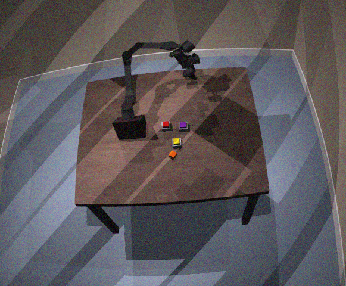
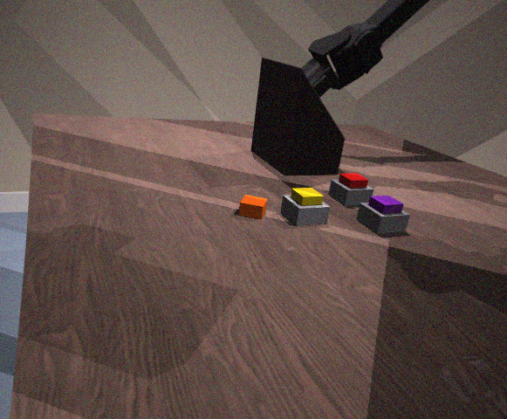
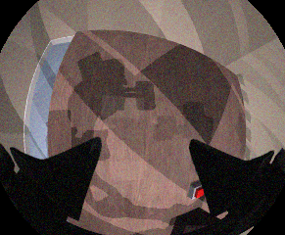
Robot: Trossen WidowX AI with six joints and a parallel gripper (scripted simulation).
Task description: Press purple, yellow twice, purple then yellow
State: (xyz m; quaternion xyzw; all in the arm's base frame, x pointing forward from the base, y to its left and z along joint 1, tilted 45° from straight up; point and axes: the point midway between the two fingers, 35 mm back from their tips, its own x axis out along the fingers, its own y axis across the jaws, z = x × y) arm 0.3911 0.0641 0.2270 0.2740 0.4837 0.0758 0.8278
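The purple button lies 120 mm behind my gripper tip, 230 mm to the right of it and 140 mm below it. The rest, counted from my gripper tip: red button (220 mm behind, 210 mm to the right, 140 mm below); then orange block (200 mm behind, 390 mm to the right, 160 mm below); then yellow button (170 mm behind, 330 mm to the right, 140 mm below).
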